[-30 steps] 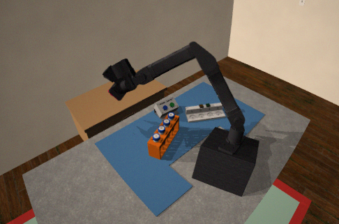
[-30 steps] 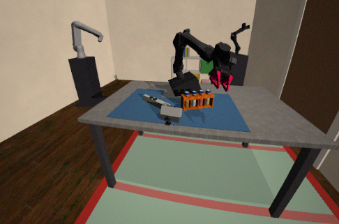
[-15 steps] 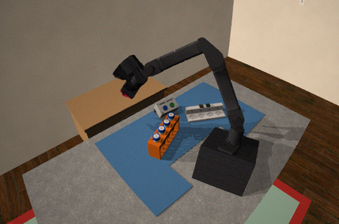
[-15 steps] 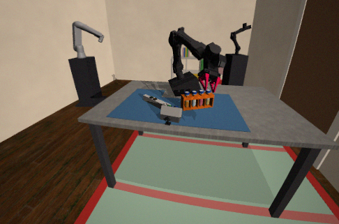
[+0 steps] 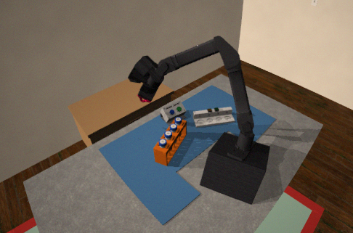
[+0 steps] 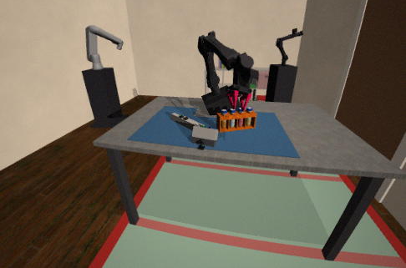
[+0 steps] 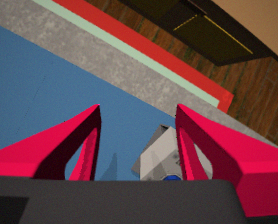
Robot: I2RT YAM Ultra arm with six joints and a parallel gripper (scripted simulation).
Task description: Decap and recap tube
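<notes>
The blue cap is 18 cm behind my hand, 2 cm to the left of it and 9 cm below it. The rest, counted from my hand: grey key desk: 7 cm behind, 14 cm to the right, 15 cm below; then green ready key: 9 cm behind, 16 cm to the right, 13 cm below; then blue cycle key: 8 cm behind, 11 cm to the right, 13 cm below.
</notes>
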